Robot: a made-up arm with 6 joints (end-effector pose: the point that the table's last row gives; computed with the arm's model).
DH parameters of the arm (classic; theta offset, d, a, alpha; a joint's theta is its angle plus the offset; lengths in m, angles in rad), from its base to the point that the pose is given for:
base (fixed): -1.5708 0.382 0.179 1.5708
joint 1: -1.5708 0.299 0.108 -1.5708
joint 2: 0 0.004 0.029 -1.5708
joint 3: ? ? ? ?
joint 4: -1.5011 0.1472 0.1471 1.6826
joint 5: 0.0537 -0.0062 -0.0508 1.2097
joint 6: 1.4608 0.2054 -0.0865 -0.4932
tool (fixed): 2.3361 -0.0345 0 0
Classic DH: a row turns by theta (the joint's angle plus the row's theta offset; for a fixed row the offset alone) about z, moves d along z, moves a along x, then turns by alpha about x.
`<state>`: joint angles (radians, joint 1 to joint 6).
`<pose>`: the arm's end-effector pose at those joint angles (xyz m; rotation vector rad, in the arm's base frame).
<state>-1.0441 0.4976 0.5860 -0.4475 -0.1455 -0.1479</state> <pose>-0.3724 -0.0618 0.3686 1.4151 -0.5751 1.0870</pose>
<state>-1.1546 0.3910 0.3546 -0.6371 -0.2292 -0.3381</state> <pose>-0.3379 -0.0505 0.3902 1.3932 -0.2389 1.0661</pose>
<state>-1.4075 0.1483 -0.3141 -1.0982 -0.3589 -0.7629</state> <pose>-0.2867 0.0043 0.4112 0.9945 0.4638 1.0156</pose>
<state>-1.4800 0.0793 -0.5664 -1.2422 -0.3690 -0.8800</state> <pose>-0.2835 0.0204 0.4077 0.7791 0.6180 1.0075</pose>
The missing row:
joint 3: 1.3256 0.0175 0.0524 1.6402
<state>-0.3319 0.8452 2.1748 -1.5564 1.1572 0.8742</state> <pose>-0.1229 0.0881 0.1748 0.3624 2.4073 -0.0154</pose>
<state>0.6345 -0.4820 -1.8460 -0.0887 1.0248 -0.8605</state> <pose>-0.5640 -0.2325 0.2931 -1.7623 0.6898 0.9313</pose>
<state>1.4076 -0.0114 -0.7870 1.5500 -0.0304 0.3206</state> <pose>-0.2324 -0.4320 0.2146 -1.9035 -0.6051 -0.2985</pose>
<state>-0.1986 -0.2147 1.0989 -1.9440 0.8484 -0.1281</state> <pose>-0.2844 -0.2697 0.0584 1.2527 -1.5124 2.2190</pose>
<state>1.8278 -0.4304 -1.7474 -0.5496 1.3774 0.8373</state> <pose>-0.5079 -0.0504 0.4208 0.3789 -2.4132 -0.4908</pose>
